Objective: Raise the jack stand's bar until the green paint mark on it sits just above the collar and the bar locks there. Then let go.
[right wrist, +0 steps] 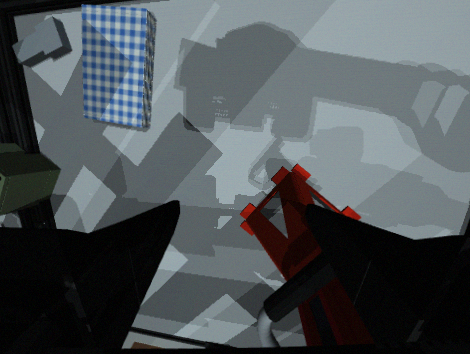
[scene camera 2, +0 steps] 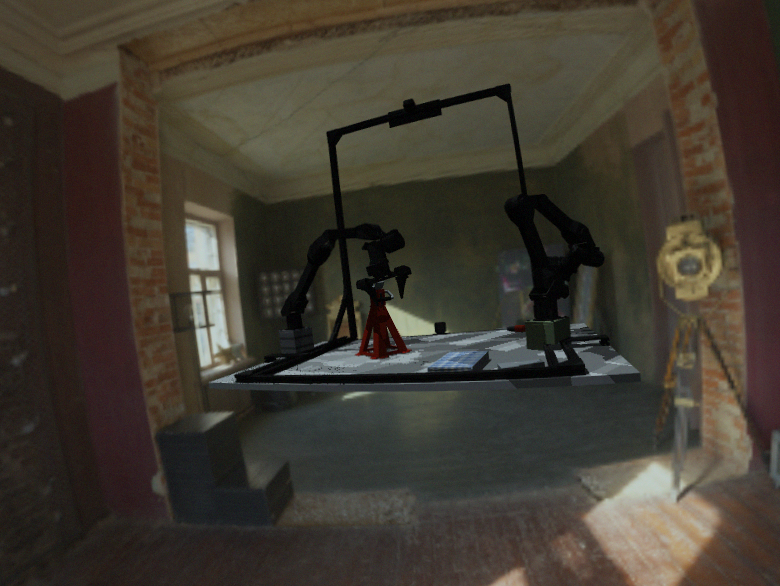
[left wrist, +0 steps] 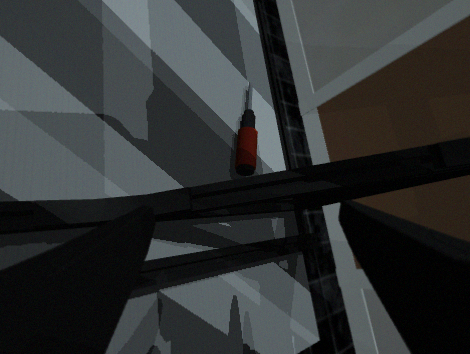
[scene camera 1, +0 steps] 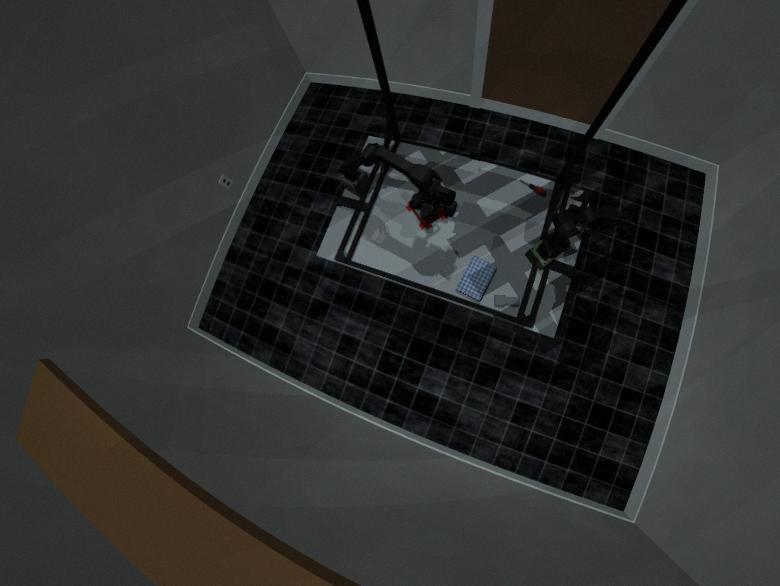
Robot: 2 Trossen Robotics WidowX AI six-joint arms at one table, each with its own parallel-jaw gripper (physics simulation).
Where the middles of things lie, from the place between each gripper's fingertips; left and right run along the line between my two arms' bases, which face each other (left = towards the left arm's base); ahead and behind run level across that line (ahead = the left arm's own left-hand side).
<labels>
Now: left hand 150 mm to the left of the red-handled screwdriver [left wrist: 246, 152], 140 mm above it and 120 mm past it. Round my left hand: blue checkered block [scene camera 1: 477, 275]: 420 mm ahead, 230 mm to the right, 140 mm below; then stopper handle [right wrist: 316, 274]: 540 mm to the right, 220 mm ahead, 50 mm above.
Right now the stopper handle is 6 cm behind my right hand, 5 cm to the right of it and 2 cm above it. From my right hand the other things lie so: blue checkered block: 26 cm to the left, 18 cm below, 14 cm ahead; then red-handled screwdriver: 40 cm behind, 34 cm to the left, 18 cm below.
</labels>
